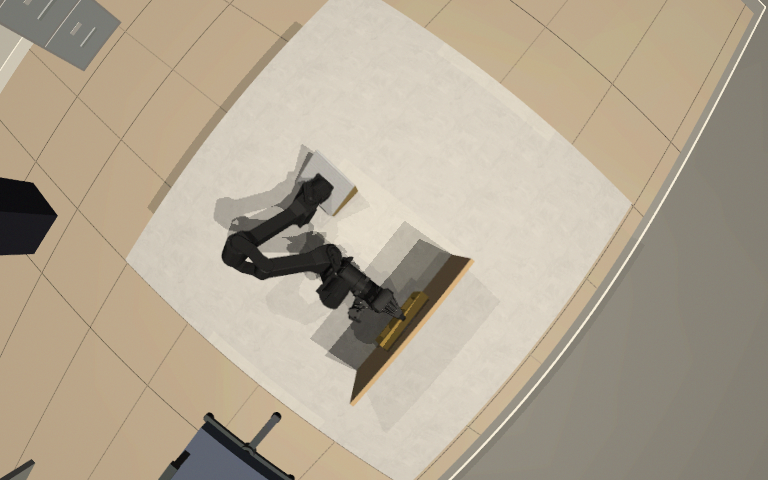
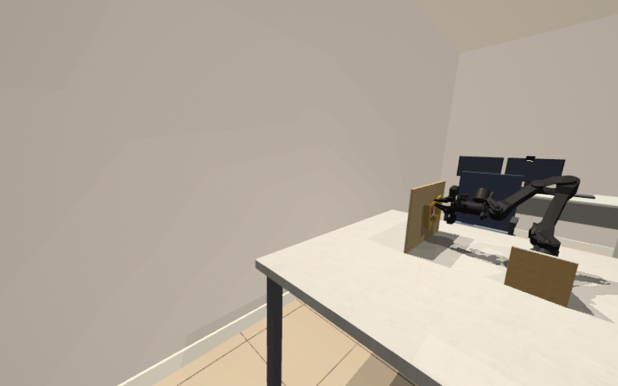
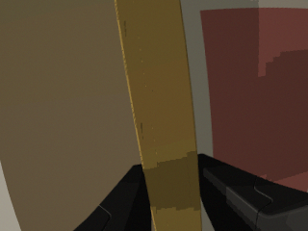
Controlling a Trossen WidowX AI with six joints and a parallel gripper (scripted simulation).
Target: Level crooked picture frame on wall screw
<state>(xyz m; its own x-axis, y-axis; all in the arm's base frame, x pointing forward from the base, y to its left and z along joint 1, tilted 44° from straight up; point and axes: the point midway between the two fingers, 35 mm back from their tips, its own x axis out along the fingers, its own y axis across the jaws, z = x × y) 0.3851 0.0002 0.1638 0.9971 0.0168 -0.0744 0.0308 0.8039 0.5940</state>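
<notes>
My gripper tip is 50 mm above the picture frame, 10 mm to the left of it and 10 mm short of it. From my gripper tip the other things lie so: wooden wall panel: 70 mm below, 20 mm ahead, 10 mm to the right.
</notes>
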